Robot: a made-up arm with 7 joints. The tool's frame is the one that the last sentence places.
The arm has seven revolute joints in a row. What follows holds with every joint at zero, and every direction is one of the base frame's. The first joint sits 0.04 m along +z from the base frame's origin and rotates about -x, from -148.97 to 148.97 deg. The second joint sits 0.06 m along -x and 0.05 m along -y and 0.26 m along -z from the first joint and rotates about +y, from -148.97 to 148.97 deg. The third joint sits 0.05 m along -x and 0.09 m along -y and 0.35 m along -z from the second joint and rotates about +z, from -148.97 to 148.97 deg. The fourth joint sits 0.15 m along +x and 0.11 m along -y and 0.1 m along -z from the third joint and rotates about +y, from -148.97 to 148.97 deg. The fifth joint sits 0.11 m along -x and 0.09 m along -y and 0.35 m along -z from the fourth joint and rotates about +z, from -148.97 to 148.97 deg. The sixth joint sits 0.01 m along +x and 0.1 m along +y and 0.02 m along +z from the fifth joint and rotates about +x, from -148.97 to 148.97 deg. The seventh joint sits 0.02 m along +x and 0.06 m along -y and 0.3 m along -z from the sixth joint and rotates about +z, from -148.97 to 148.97 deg. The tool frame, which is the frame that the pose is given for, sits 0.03 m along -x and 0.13 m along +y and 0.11 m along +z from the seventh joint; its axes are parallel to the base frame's.
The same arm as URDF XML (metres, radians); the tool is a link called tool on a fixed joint. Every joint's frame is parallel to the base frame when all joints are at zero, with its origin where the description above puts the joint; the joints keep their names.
<robot name="arm">
  <joint name="joint 1" type="revolute">
    <parent link="base"/>
    <child link="link1"/>
    <origin xyz="0 0 0.04" rpy="0 0 0"/>
    <axis xyz="-1 0 0"/>
    <limit lower="-2.6" upper="2.6"/>
  </joint>
  <joint name="joint 2" type="revolute">
    <parent link="link1"/>
    <child link="link2"/>
    <origin xyz="-0.06 -0.05 -0.26" rpy="0 0 0"/>
    <axis xyz="0 1 0"/>
    <limit lower="-2.6" upper="2.6"/>
  </joint>
  <joint name="joint 3" type="revolute">
    <parent link="link2"/>
    <child link="link3"/>
    <origin xyz="-0.05 -0.09 -0.35" rpy="0 0 0"/>
    <axis xyz="0 0 1"/>
    <limit lower="-2.6" upper="2.6"/>
  </joint>
  <joint name="joint 4" type="revolute">
    <parent link="link3"/>
    <child link="link4"/>
    <origin xyz="0.15 -0.11 -0.1" rpy="0 0 0"/>
    <axis xyz="0 1 0"/>
    <limit lower="-2.6" upper="2.6"/>
  </joint>
  <joint name="joint 5" type="revolute">
    <parent link="link4"/>
    <child link="link5"/>
    <origin xyz="-0.11 -0.09 -0.35" rpy="0 0 0"/>
    <axis xyz="0 0 1"/>
    <limit lower="-2.6" upper="2.6"/>
  </joint>
  <joint name="joint 6" type="revolute">
    <parent link="link5"/>
    <child link="link6"/>
    <origin xyz="0.01 0.1 0.02" rpy="0 0 0"/>
    <axis xyz="1 0 0"/>
    <limit lower="-2.6" upper="2.6"/>
  </joint>
  <joint name="joint 7" type="revolute">
    <parent link="link6"/>
    <child link="link7"/>
    <origin xyz="0.02 -0.06 -0.3" rpy="0 0 0"/>
    <axis xyz="0 0 1"/>
    <limit lower="-2.6" upper="2.6"/>
  </joint>
  <joint name="tool_fixed" type="fixed">
    <parent link="link7"/>
    <child link="tool"/>
    <origin xyz="-0.03 0.13 0.11" rpy="0 0 0"/>
  </joint>
  <link name="base"/>
  <link name="link1"/>
  <link name="link2"/>
  <link name="link3"/>
  <link name="link4"/>
  <link name="link5"/>
  <link name="link6"/>
  <link name="link7"/>
  <link name="tool"/>
</robot>

